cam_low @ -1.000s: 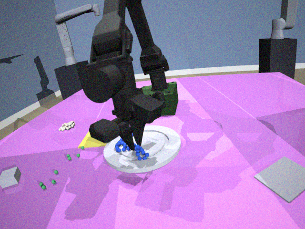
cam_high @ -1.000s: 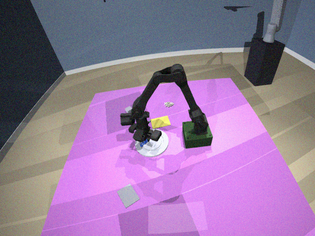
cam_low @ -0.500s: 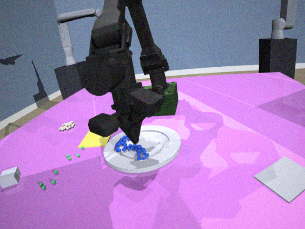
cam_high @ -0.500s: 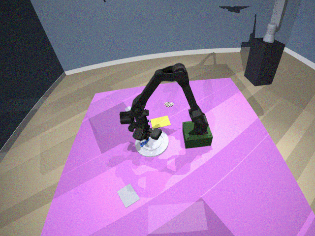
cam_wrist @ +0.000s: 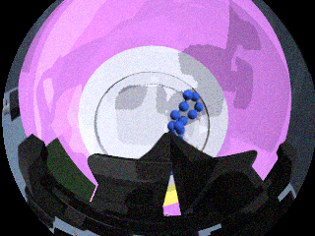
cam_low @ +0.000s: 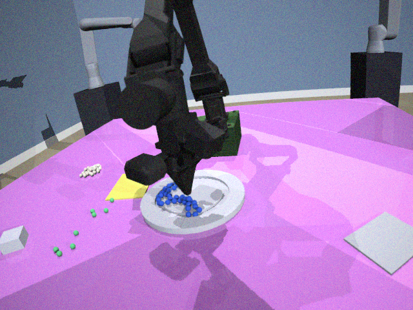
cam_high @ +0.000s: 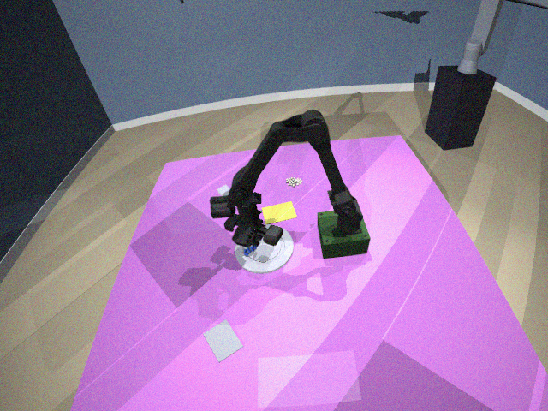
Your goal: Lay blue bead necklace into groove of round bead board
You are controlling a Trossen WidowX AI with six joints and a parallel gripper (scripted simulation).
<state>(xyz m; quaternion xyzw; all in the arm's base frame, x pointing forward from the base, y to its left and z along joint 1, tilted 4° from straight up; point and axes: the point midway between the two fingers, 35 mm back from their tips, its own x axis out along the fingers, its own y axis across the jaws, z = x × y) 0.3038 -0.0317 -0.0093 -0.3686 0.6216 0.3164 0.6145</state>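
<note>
Now: gripper tip 2 cm past the round white bead board and 2 cm above it. The rest, counted from my gripper tip: yellow sheet 9 cm behind, 16 cm to the right, 2 cm below; then grey tile 12 cm ahead, 31 cm to the left, 2 cm below; then cube 13 cm ahead, 33 cm to the right, 1 cm below.
</note>
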